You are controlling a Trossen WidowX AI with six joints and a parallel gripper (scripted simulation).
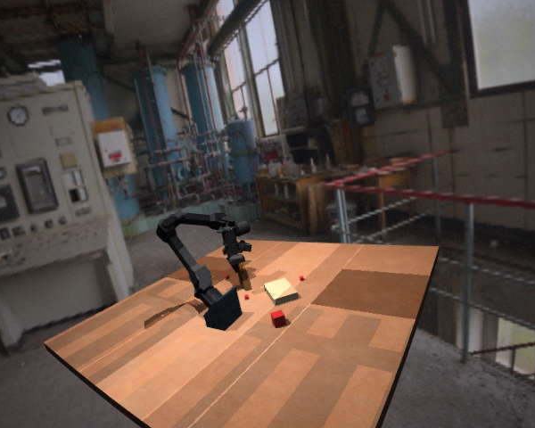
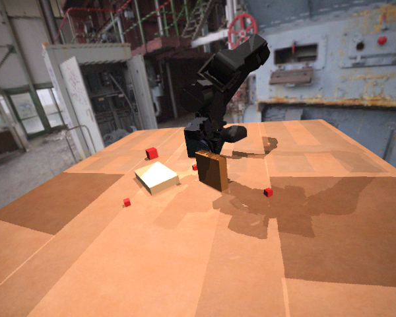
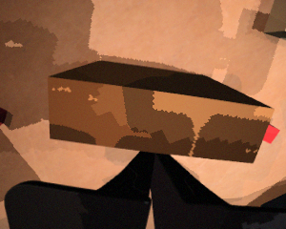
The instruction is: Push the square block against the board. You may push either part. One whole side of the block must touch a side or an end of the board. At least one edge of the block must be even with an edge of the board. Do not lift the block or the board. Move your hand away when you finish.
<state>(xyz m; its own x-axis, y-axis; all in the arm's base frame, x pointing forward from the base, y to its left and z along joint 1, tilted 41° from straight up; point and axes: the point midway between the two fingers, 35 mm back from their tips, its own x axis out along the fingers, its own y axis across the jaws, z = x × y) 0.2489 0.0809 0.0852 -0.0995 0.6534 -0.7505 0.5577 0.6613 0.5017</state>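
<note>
The orange square block lies 2 cm ahead of my gripper tip, 1 cm to the right of it and 3 cm below it. Round my gripper tip: cream flat piece (1 cm ahead, 22 cm to the right, 6 cm below); red cube (17 cm behind, 34 cm to the right, 6 cm below).
</note>
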